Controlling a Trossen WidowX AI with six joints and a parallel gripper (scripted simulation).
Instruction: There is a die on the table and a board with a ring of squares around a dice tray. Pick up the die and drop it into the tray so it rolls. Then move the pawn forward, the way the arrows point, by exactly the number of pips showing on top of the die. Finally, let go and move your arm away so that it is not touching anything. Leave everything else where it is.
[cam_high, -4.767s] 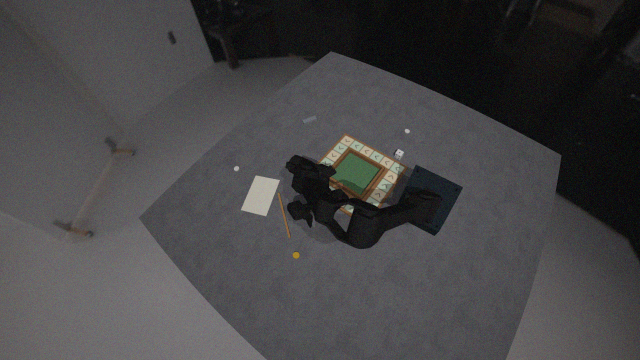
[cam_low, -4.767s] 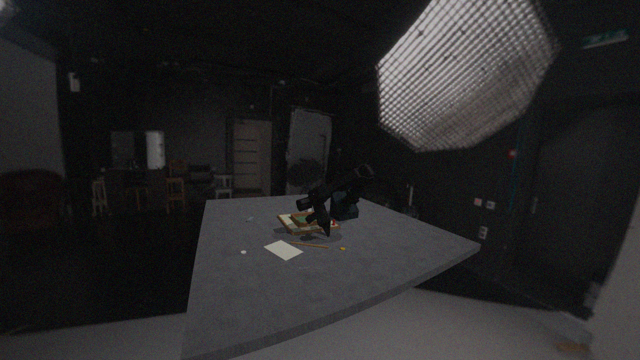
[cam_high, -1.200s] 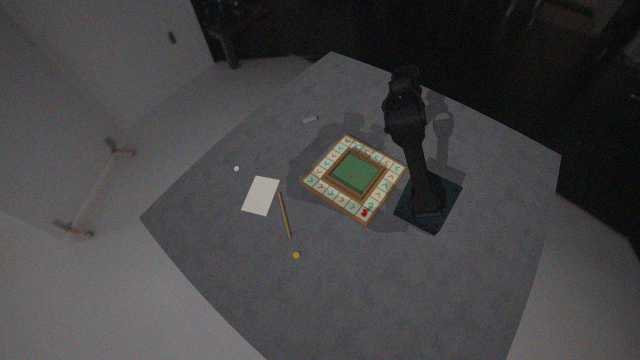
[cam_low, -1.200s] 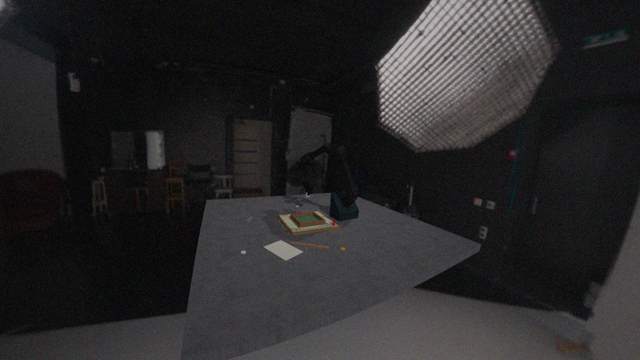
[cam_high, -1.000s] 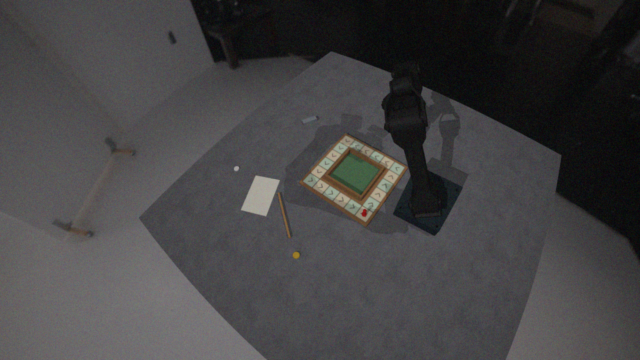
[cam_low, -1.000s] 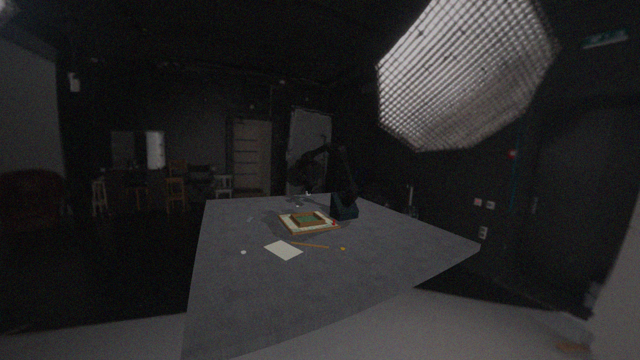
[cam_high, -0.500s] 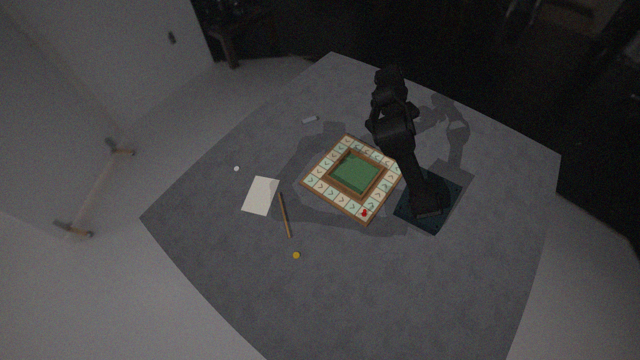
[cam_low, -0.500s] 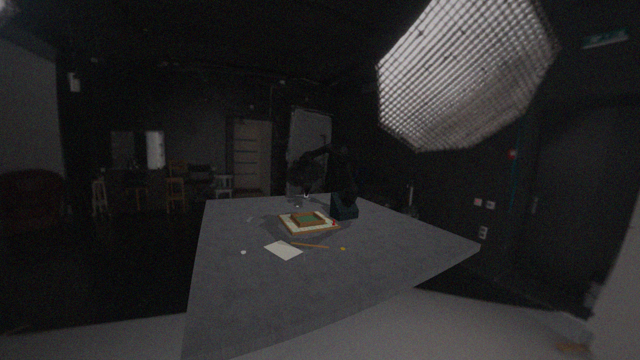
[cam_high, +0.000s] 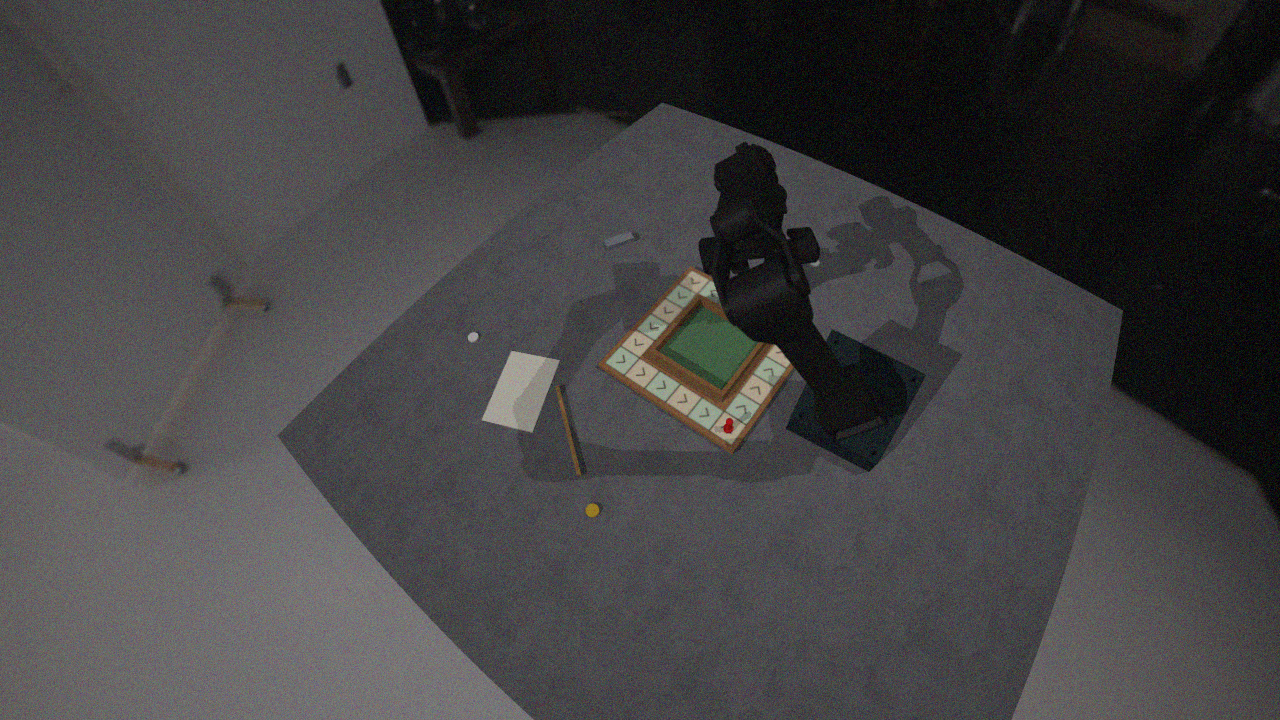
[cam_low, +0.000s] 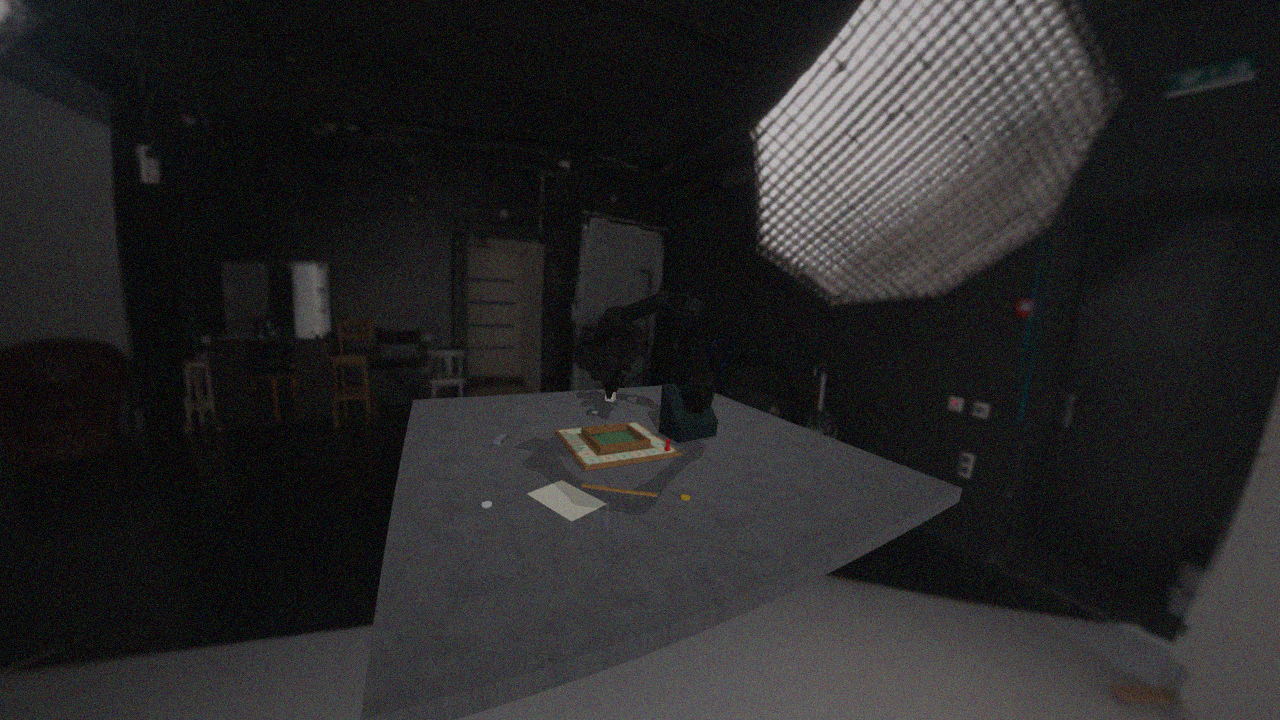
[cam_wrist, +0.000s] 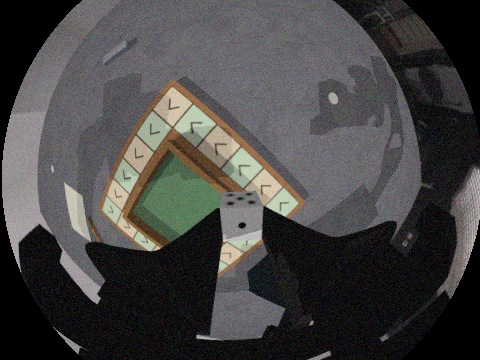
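The red pawn lies 210 mm to the left of my gripper tip, 100 mm behind it and 90 mm below it. From my gripper tip the other things lie so: white die: right at my gripper tip; then pencil: 370 mm to the left, 120 mm below, 120 mm ahead; then grey block: 340 mm ahead, 110 mm below, 20 mm to the right.
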